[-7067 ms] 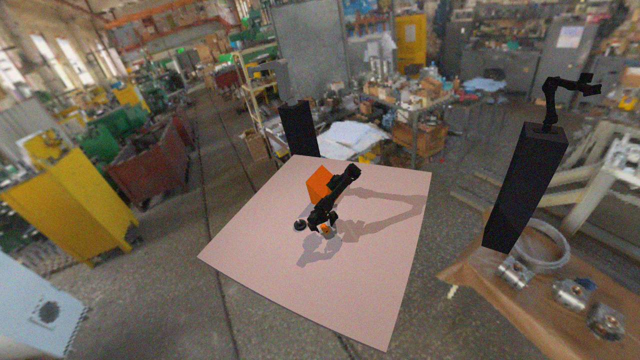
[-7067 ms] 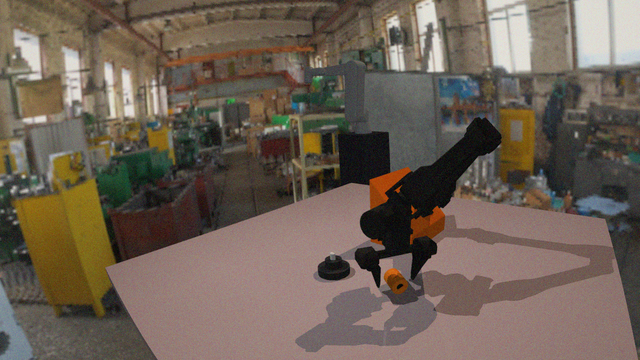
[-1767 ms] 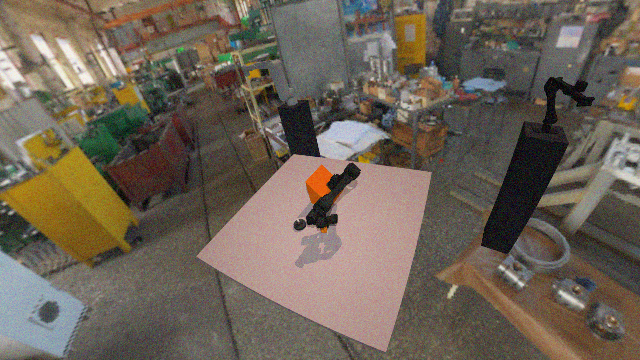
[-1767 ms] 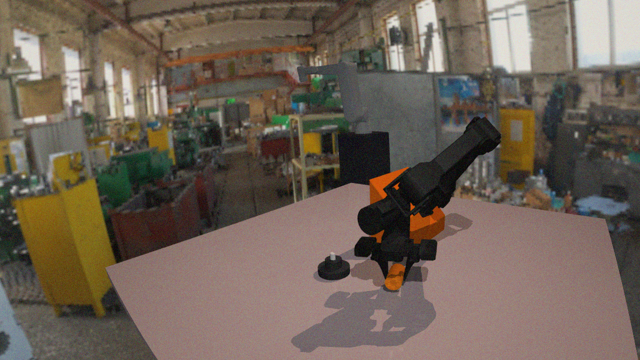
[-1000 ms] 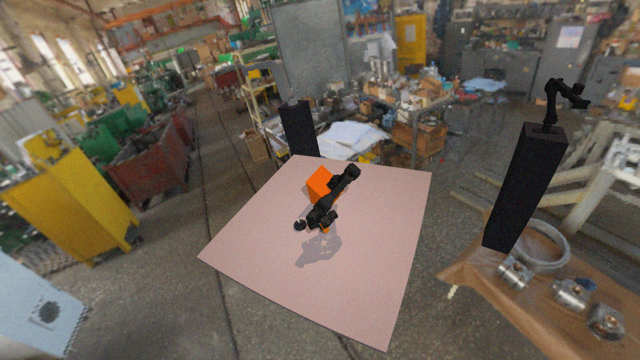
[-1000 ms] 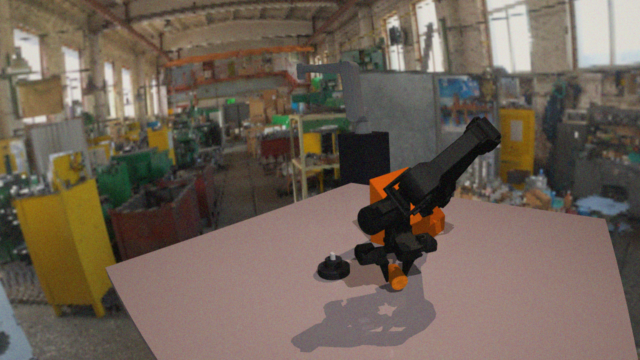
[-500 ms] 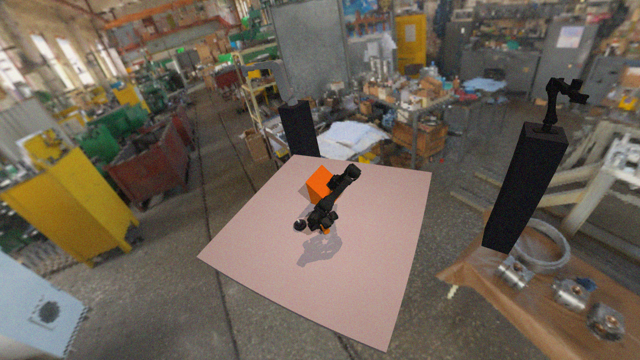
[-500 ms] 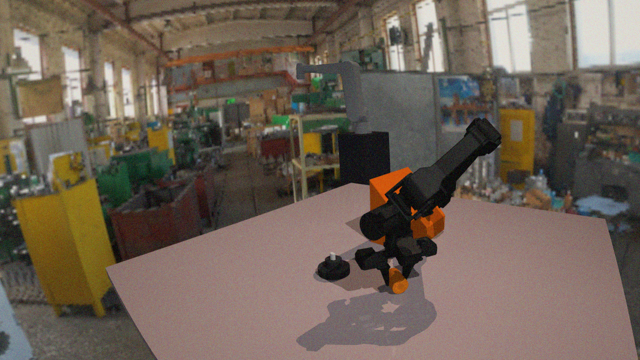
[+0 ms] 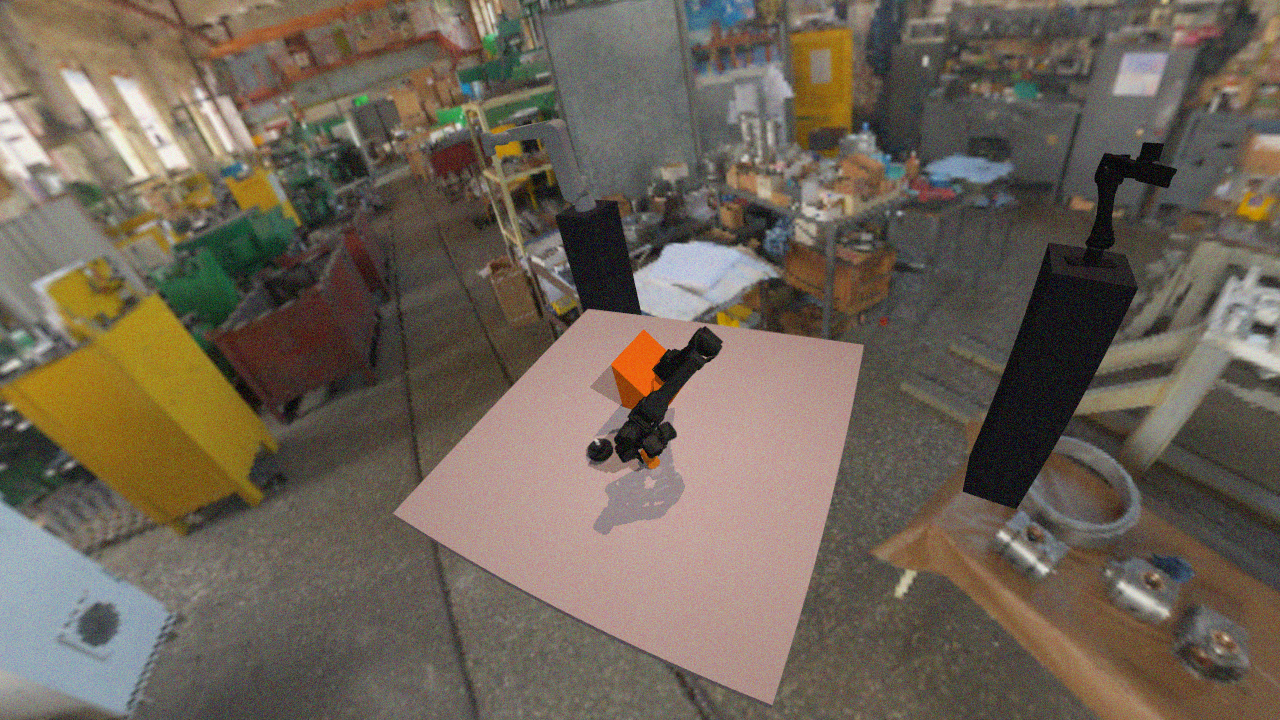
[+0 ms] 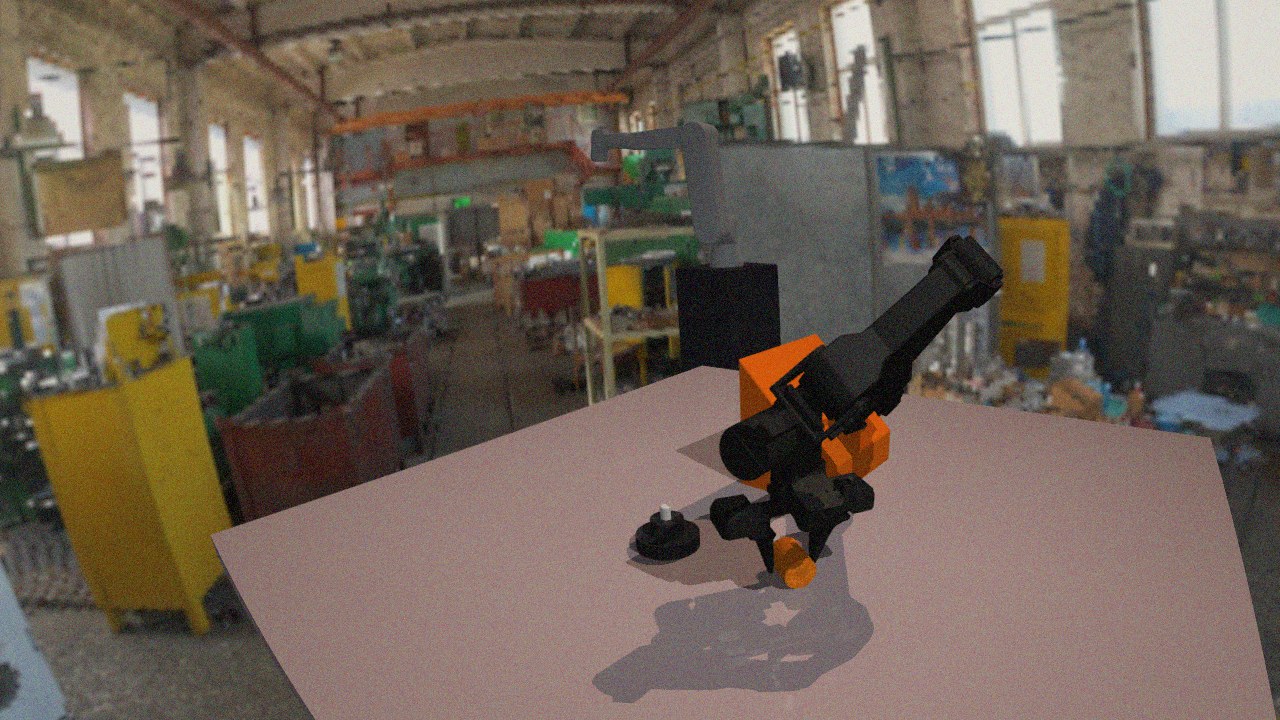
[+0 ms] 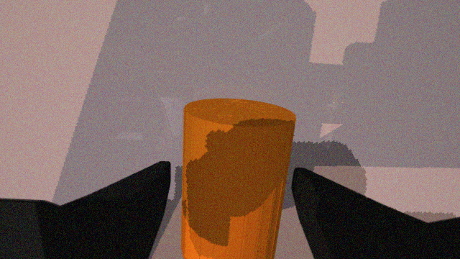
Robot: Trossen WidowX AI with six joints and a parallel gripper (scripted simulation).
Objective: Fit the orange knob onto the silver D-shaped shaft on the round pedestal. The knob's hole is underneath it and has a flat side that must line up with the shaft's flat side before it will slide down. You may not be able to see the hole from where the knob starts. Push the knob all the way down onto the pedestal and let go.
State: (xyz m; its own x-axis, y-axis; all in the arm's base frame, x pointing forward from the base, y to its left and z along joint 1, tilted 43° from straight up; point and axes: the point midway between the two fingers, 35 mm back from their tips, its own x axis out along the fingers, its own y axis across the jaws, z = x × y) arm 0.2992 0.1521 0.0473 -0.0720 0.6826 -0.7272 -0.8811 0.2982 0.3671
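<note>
My gripper tip is now 10 mm to the right of the orange knob, 10 mm below it and 10 mm short of it. From my gripper tip the other things lie so: black round pedestal: 180 mm to the right, 50 mm ahead, 20 mm above.
</note>
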